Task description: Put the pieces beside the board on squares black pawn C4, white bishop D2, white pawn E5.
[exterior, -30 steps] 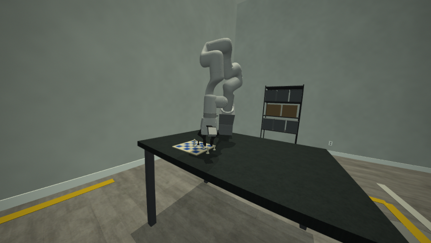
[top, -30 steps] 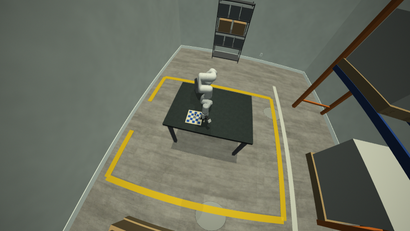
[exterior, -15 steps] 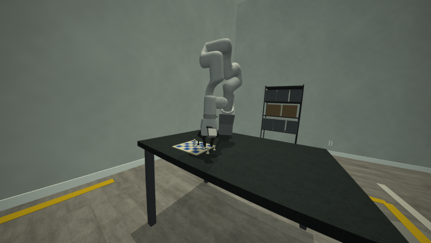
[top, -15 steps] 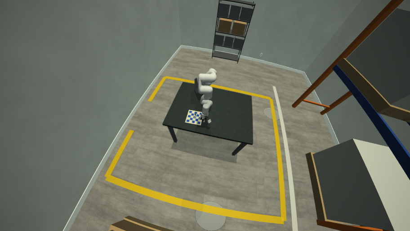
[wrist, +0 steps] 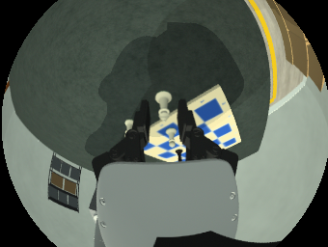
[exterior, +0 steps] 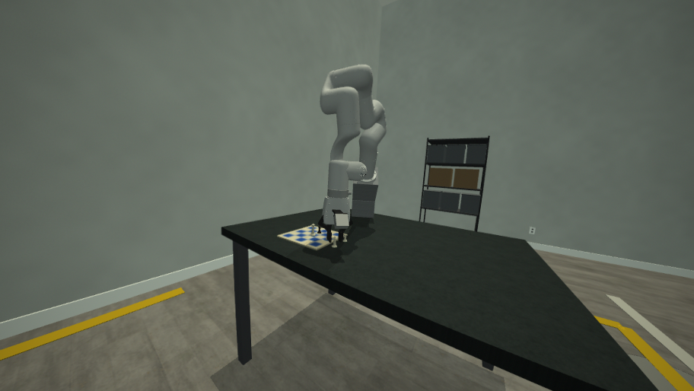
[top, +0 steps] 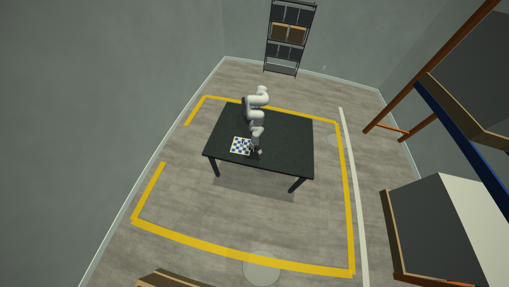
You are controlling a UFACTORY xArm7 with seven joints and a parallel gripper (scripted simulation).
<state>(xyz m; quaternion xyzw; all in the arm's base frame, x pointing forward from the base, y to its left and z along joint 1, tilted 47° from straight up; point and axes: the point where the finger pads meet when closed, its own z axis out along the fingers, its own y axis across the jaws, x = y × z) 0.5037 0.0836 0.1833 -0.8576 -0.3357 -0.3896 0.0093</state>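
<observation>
My hand is 140 mm to the left of the white piece, 20 mm past it and 10 mm above it. Also, from my hand: black pawn (140 mm to the right, 70 mm behind, 20 mm below); cream chessboard (140 mm to the right, 40 mm below, 30 mm behind).
</observation>
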